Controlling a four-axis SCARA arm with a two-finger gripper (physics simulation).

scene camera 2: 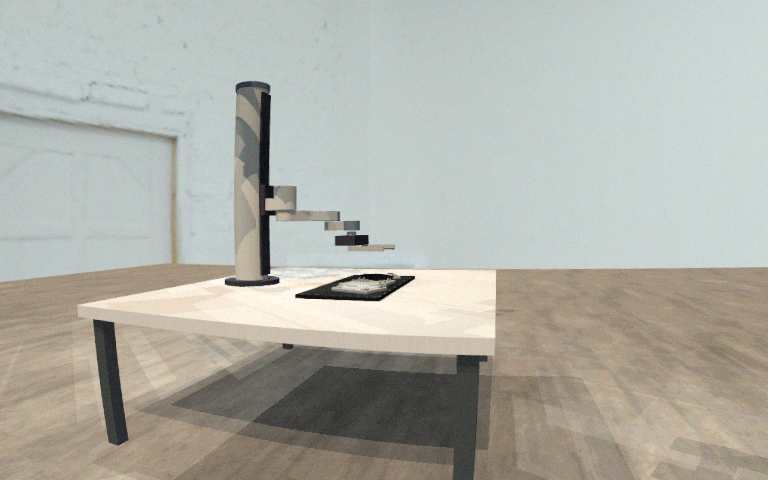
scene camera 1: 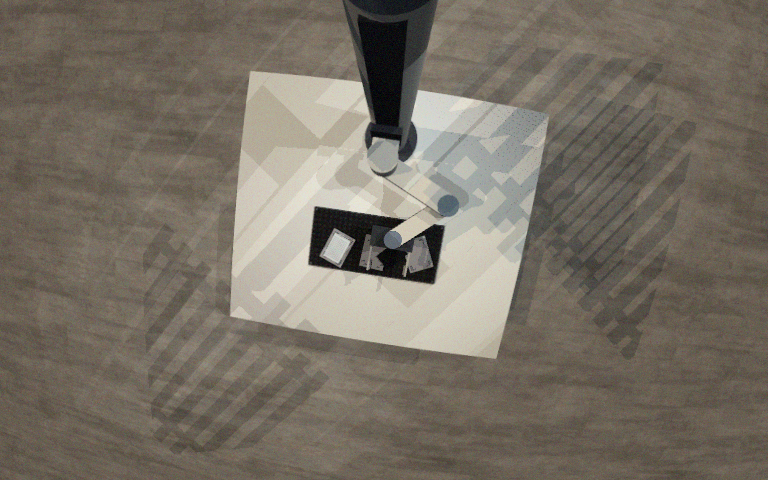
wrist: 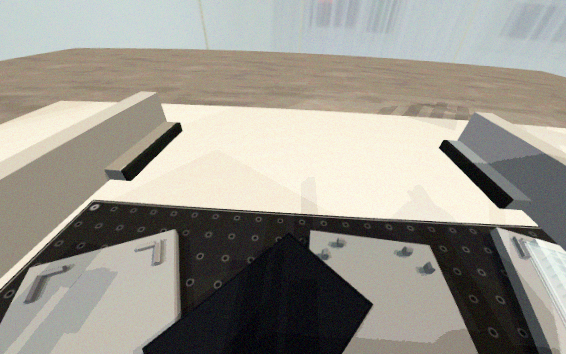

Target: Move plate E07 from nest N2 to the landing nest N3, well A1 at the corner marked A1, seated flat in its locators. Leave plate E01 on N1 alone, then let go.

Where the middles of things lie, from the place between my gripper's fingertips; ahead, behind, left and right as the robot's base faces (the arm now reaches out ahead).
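Grey nest [wrist: 534,301]: 130 mm below my hand, 260 mm to the right of it and 50 mm behind it.
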